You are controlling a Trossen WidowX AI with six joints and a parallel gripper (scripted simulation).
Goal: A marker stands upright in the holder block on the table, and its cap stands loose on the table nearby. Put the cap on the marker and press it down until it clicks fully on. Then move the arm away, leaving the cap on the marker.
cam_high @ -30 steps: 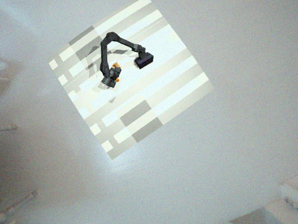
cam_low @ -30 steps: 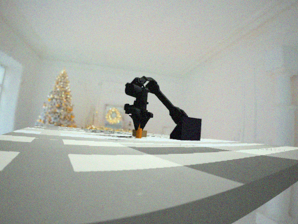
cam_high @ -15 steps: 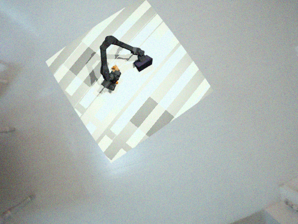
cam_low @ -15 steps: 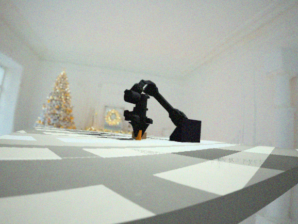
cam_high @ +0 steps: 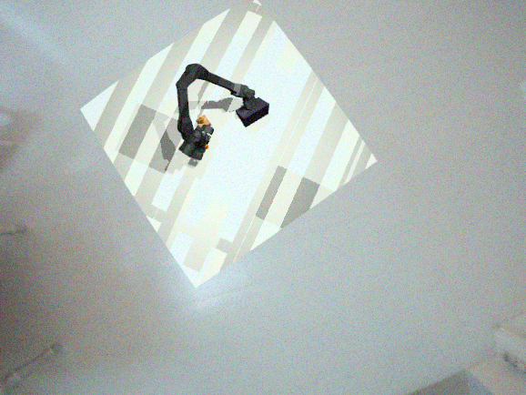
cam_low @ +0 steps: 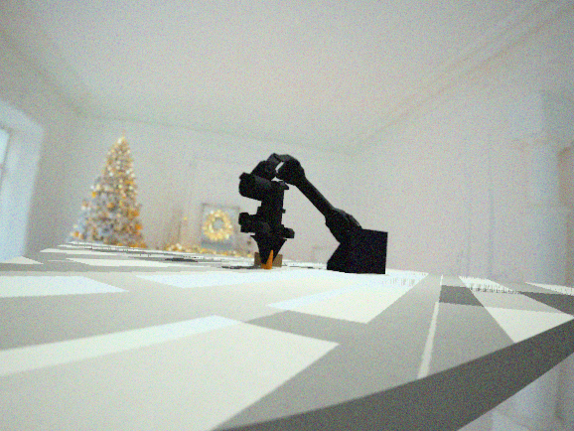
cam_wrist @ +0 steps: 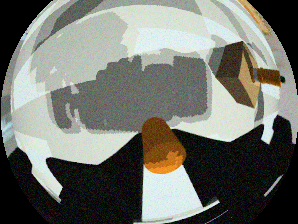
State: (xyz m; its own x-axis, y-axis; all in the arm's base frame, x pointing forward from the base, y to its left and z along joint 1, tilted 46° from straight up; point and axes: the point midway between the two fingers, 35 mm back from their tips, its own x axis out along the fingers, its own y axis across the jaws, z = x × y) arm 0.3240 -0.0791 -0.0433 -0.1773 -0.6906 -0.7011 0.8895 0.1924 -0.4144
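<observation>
Now: the holder block 8 cm behind my gripper tip, 11 cm to the right of it and 1 cm above it. Also, from my gripper tip: orange cap: 1 cm above.
</observation>
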